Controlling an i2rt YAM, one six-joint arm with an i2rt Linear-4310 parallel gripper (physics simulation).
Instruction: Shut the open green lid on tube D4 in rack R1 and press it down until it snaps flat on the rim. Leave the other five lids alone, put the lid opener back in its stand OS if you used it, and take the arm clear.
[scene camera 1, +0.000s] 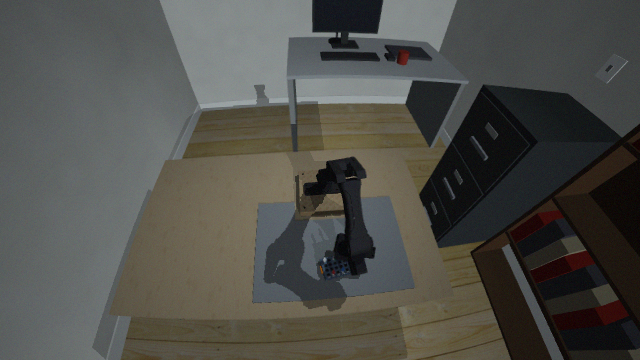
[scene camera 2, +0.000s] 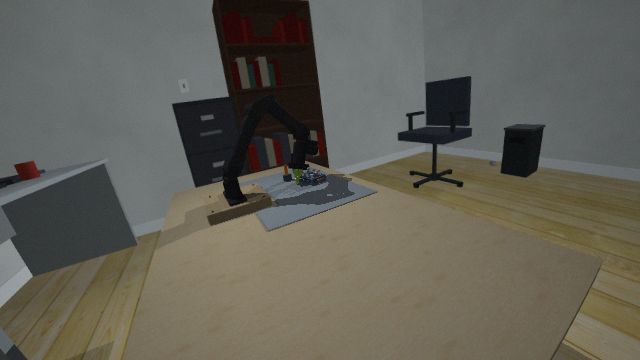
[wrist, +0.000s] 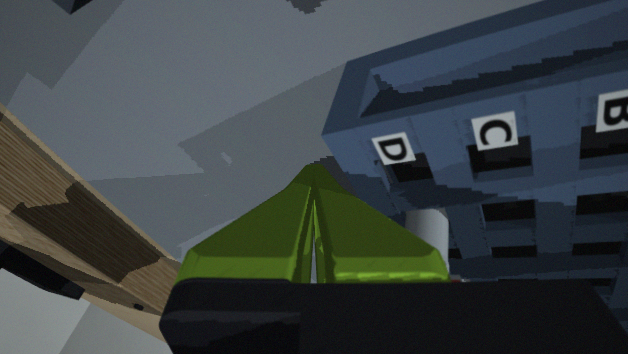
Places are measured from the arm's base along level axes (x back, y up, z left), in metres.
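Where they show: gripper, fingertip midpoint: (scene camera 1: 337, 248) (scene camera 2: 296, 184) (wrist: 314, 178); arm's base, link origin: (scene camera 1: 325, 188) (scene camera 2: 234, 196).
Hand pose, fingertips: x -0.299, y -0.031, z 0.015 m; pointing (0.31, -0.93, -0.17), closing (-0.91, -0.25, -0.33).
Things, the pixels of their top centre, and the offset from my fingertips. "pt": a spot on its surface instead. Level surfaces: height alone.
- blue rack, top centre: (scene camera 1: 337, 262) (scene camera 2: 310, 168) dy +0.062, dx -0.078, dz -0.015 m
- whitish tube, surface spot: (wrist: 430, 227) pt dy +0.033, dx -0.046, dz +0.018 m
- upright orange tool, top centre: (scene camera 2: 285, 164) dy +0.084, dx +0.003, dz +0.104 m
- grey mat, surface height: dy -0.001 m
- wooden table, surface height: dy -0.004 m
My gripper (scene camera 2: 298, 183) (wrist: 314, 178) is shut, its green fingertips together with nothing between them. It points down beside the D end of the blue rack (scene camera 1: 327, 276) (scene camera 2: 313, 178) (wrist: 430, 127). In the wrist view a whitish tube (wrist: 430, 227) stands in the rack, partly hidden behind the right finger. I cannot tell its position number. The open green lid on D4 cannot be made out, and the black gripper body hides part of the rack. In scene view 2 an upright orange tool (scene camera 2: 286, 169), which looks like the lid opener, stands in a small black stand (scene camera 2: 287, 177).
The rack stands on a grey mat (scene camera 1: 280, 290) (scene camera 2: 277, 220) on the wooden table (scene camera 1: 190, 250) (scene camera 2: 350, 280). The arm's wooden base board (scene camera 1: 320, 216) (scene camera 2: 240, 212) (wrist: 40, 175) is at the mat's edge. A small red part shows near the rack's front in scene view 1.
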